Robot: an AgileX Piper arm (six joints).
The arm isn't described. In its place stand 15 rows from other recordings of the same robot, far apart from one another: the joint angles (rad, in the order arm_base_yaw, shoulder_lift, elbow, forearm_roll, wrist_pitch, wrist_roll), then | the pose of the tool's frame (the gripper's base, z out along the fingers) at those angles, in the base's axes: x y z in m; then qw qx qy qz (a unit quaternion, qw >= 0).
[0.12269 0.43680 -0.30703 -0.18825 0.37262 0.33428] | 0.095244 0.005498 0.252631 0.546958 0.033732 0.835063 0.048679
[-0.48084 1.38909 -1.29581 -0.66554 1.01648 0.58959] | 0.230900 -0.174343 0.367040 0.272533 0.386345 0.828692 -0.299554
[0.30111 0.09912 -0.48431 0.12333 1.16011 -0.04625] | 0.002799 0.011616 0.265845 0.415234 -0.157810 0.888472 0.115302
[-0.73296 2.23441 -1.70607 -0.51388 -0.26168 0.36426] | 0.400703 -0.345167 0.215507 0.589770 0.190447 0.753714 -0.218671
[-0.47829 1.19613 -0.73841 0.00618 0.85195 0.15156] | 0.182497 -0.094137 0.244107 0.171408 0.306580 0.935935 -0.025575
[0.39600 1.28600 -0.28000 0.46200 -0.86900 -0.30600] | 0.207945 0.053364 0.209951 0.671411 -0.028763 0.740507 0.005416
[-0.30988 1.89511 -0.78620 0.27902 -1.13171 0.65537] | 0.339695 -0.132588 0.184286 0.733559 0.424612 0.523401 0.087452
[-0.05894 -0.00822 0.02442 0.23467 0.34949 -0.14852] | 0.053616 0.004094 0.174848 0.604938 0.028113 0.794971 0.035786
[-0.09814 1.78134 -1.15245 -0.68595 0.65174 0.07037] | 0.357767 -0.070356 0.206750 0.173148 -0.145712 0.940643 -0.252940
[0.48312 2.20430 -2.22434 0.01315 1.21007 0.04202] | 0.430123 0.226900 0.295233 0.222211 -0.211989 0.949349 0.066479
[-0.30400 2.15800 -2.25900 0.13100 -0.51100 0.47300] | 0.475845 -0.155377 0.463406 0.898135 0.208721 0.369715 0.114454
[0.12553 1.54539 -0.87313 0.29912 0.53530 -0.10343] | 0.289351 0.050301 0.205939 0.219679 -0.002859 0.969886 0.105141
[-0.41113 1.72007 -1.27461 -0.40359 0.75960 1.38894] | 0.324119 -0.168155 0.252074 0.272705 0.679090 0.680082 -0.044233
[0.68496 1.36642 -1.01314 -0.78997 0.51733 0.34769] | 0.249602 0.162620 0.311278 0.458010 -0.375571 0.800714 -0.089605
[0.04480 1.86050 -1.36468 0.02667 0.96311 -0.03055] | 0.374063 0.018763 0.213965 0.099276 -0.030993 0.994500 0.012357
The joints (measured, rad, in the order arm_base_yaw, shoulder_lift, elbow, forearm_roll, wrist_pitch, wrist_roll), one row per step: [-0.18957, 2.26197, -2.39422, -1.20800, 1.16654, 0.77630]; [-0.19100, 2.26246, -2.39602, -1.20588, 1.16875, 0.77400]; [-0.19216, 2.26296, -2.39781, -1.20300, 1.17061, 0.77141]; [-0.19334, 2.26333, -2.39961, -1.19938, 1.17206, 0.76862]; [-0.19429, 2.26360, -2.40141, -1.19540, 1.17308, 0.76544]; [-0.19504, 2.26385, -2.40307, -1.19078, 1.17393, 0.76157]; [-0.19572, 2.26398, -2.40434, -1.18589, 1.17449, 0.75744]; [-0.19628, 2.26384, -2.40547, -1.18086, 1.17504, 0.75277]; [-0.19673, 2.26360, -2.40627, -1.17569, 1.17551, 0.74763]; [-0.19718, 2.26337, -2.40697, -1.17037, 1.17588, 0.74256]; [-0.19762, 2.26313, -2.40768, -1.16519, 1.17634, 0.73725]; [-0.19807, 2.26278, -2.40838, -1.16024, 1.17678, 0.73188]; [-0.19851, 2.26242, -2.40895, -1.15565, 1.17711, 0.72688]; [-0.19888, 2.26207, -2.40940, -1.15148, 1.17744, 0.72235]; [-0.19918, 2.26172, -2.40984, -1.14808, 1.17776, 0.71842]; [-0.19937, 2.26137, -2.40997, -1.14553, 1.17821, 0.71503]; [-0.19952, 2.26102, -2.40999, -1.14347, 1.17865, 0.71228]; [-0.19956, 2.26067, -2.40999, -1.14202, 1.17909, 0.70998]
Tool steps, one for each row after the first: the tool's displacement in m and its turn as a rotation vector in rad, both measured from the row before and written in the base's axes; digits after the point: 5 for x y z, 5 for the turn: [-0.00036, -0.00066, 0.00004, 0.00172, 0.00115, -0.00244]; [-0.00026, -0.00050, -0.00002, 0.00229, 0.00119, -0.00161]; [-0.00025, -0.00048, 0.00000, 0.00280, 0.00097, -0.00103]; [-0.00019, -0.00035, 0.00004, 0.00290, 0.00103, -0.00022]; [-0.00012, -0.00023, -0.00003, 0.00330, 0.00161, 0.00046]; [-0.00009, -0.00019, -0.00010, 0.00346, 0.00197, 0.00094]; [-0.00012, -0.00011, -0.00001, 0.00341, 0.00231, 0.00126]; [-0.00010, -0.00005, -0.00006, 0.00343, 0.00291, 0.00162]; [-0.00008, -0.00005, -0.00010, 0.00358, 0.00288, 0.00175]; [-0.00009, -0.00004, -0.00009, 0.00339, 0.00314, 0.00174]; [-0.00012, -0.00005, -0.00002, 0.00312, 0.00312, 0.00174]; [-0.00011, -0.00005, -0.00002, 0.00287, 0.00292, 0.00169]; [-0.00010, -0.00003, -0.00002, 0.00263, 0.00269, 0.00155]; [-0.00010, -0.00002, 0.00003, 0.00206, 0.00229, 0.00130]; [-0.00010, 0.00000, 0.00000, 0.00150, 0.00231, 0.00096]; [-0.00010, 0.00000, 0.00001, 0.00123, 0.00192, 0.00072]; [-0.00009, 0.00004, 0.00005, 0.00078, 0.00164, 0.00056]
